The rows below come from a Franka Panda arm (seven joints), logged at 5 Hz.
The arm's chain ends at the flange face. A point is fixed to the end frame.
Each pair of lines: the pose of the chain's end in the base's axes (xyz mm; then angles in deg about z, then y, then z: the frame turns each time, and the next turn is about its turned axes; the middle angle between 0 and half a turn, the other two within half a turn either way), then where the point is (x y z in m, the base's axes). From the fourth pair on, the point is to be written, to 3 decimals.
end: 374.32, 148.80, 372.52, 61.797, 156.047, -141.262
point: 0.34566 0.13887 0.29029
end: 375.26, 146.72, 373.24, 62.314, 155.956, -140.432
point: 0.34620 0.13726 0.29110
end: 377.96, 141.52, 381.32, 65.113, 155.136, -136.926
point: 0.34749 0.13423 0.29946
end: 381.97, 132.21, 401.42, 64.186, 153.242, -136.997
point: 0.353 0.128 0.319
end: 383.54, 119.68, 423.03, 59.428, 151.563, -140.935
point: 0.358 0.117 0.339
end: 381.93, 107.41, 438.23, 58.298, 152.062, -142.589
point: 0.357 0.103 0.354
